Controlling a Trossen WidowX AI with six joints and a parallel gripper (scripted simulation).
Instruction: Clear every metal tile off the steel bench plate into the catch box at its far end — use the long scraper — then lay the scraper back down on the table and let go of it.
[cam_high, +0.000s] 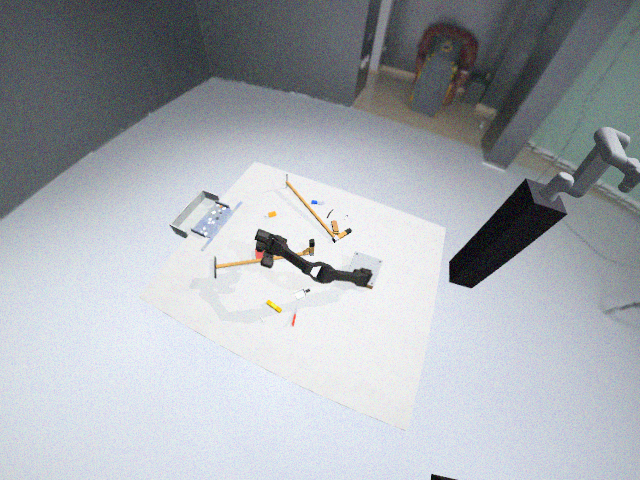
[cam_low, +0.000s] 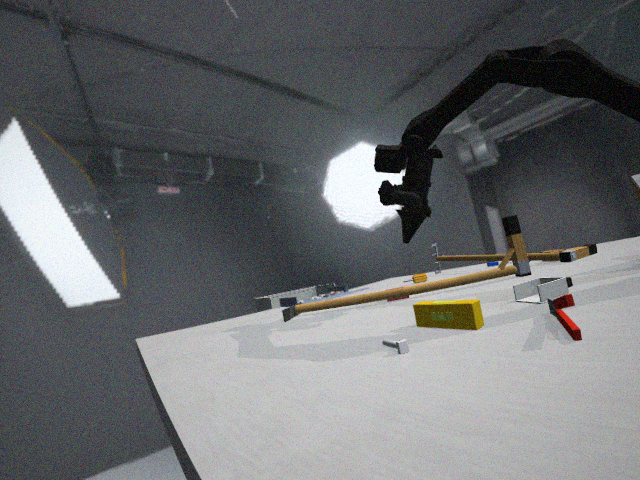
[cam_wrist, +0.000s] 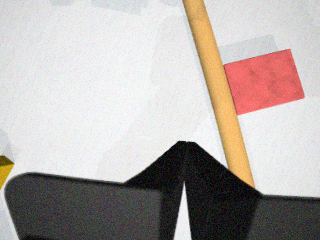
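Now: the long scraper 7 cm below my gripper tip, 4 cm to the right of it and 4 cm ahead of it. From my gripper tip the other things lie so: metal bracket 25 cm behind, 12 cm below, 8 cm to the left; yellow block 21 cm to the left, 12 cm behind, 11 cm below; red block 12 cm below, 8 cm ahead, 7 cm to the right.
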